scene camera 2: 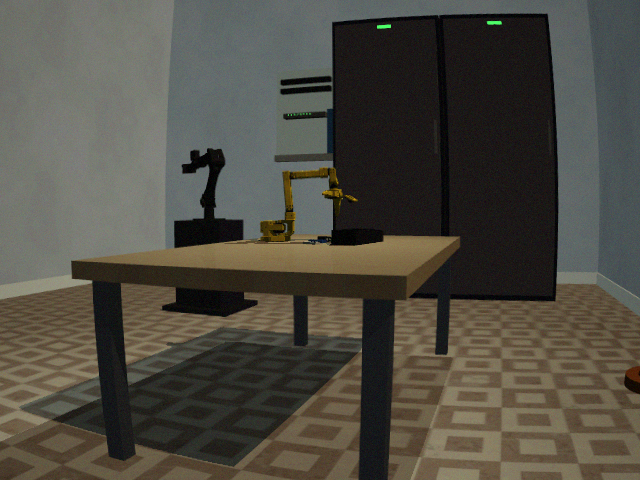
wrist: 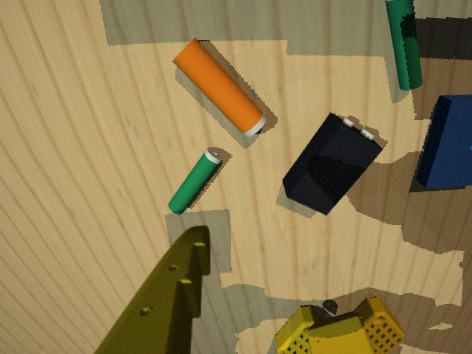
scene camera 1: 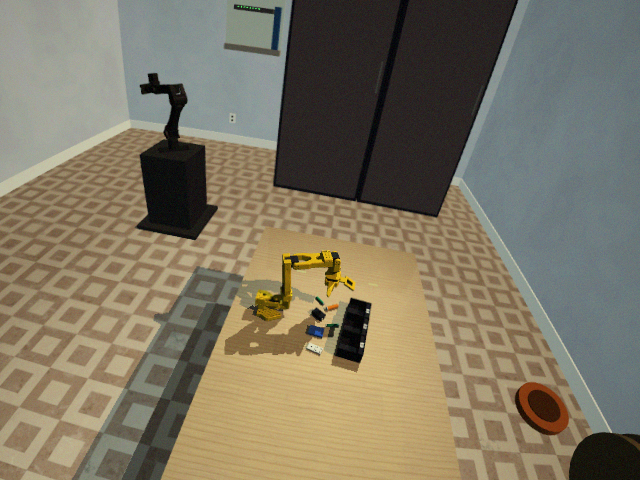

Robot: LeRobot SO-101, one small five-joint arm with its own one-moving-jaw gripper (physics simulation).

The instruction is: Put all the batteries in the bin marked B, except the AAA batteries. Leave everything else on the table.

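Frame: origin at the arm's base, x ahead, y left, z up, level; metres.
Where they show: hand at its tool point: (scene camera 2: 336, 216) (wrist: 208, 243); arm's base at its link origin: (scene camera 2: 281, 240) (wrist: 336, 317) (scene camera 1: 275, 310).
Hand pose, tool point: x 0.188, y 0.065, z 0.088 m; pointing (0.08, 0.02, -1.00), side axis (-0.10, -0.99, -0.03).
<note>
Things, the pixels of their top centre, and the offset from my tool point. Level surfaces: height alone.
- thin green battery at its top centre: (wrist: 193, 186) (scene camera 1: 320, 299) dz -0.077, dx -0.030, dy +0.021 m
- orange battery at its top centre: (wrist: 222, 95) (scene camera 1: 332, 306) dz -0.073, dx +0.017, dy -0.004 m
- black 9V battery at its top centre: (wrist: 335, 172) (scene camera 1: 319, 312) dz -0.070, dx -0.029, dy -0.053 m
- thicker green battery at its top centre: (wrist: 410, 41) (scene camera 1: 333, 324) dz -0.077, dx +0.028, dy -0.089 m
- black three-bin box at its top centre: (scene camera 2: 358, 229) (scene camera 1: 356, 323) dz -0.041, dx +0.105, dy -0.096 m
- blue block at its top centre: (wrist: 470, 146) (scene camera 1: 316, 330) dz -0.078, dx -0.030, dy -0.130 m
- white domino at its top centre: (scene camera 1: 314, 348) dz -0.081, dx -0.026, dy -0.202 m
- wooden table at its surface level: dz -0.088 m
My gripper (scene camera 1: 341, 290) (scene camera 2: 346, 206) is wide open and empty, above the table. In the wrist view its notched jaw (wrist: 192, 255) points at a thin green battery (scene camera 1: 319, 300) (wrist: 192, 185), whose lower end lies just beyond the tip. An orange battery (scene camera 1: 332, 306) (wrist: 220, 87) lies above it in that view. A black 9V battery (scene camera 1: 318, 314) (wrist: 332, 165) lies to the right. A thicker green battery (scene camera 1: 332, 325) (wrist: 405, 50) lies at the upper right, partly cut off. The black three-bin box (scene camera 1: 354, 330) (scene camera 2: 356, 236) has white labels too small to read.
A blue block (scene camera 1: 315, 331) (wrist: 450, 145) and a white domino (scene camera 1: 314, 348) lie on the wooden table (scene camera 1: 320, 423) (scene camera 2: 237, 263), on the arm's side of the box. The arm's yellow base (scene camera 1: 271, 304) (scene camera 2: 276, 230) (wrist: 340, 334) shows at the wrist view's bottom edge.
</note>
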